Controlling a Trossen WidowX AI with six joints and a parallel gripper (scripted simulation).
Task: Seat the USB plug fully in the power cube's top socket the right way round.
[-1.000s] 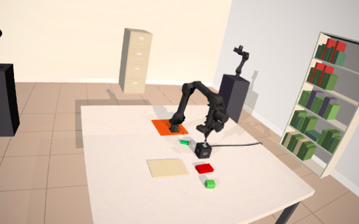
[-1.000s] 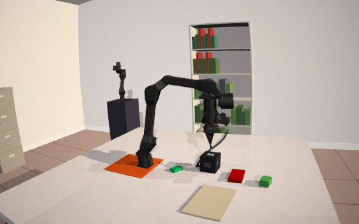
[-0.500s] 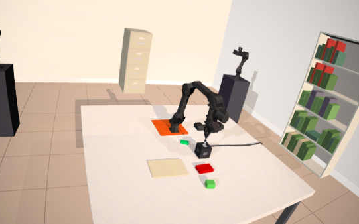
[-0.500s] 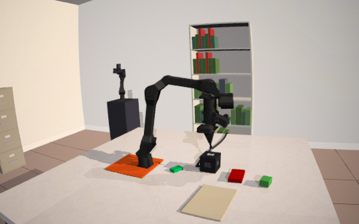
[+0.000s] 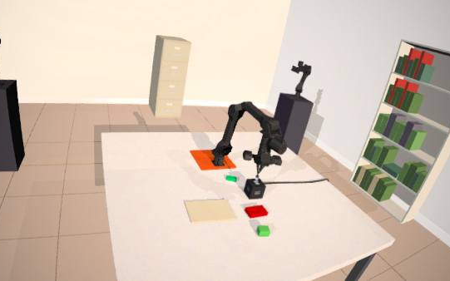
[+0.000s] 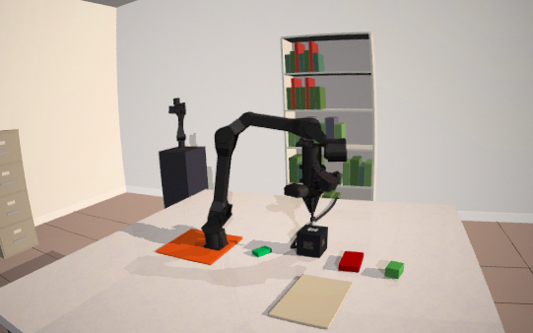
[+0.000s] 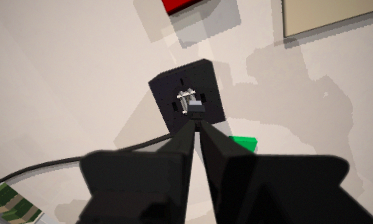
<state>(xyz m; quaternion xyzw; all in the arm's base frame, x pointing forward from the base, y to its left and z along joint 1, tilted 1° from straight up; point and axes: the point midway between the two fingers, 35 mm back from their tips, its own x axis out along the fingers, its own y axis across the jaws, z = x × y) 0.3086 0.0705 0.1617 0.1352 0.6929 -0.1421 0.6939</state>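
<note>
My gripper tip is 20 mm above the silver USB plug. From my gripper tip the other things lie so: green block: 150 mm behind, 130 mm below, 50 mm to the right; red block: 140 mm ahead, 120 mm below, 50 mm to the right; beige paper sheet: 260 mm to the right, 130 mm below, 90 mm ahead.
</note>
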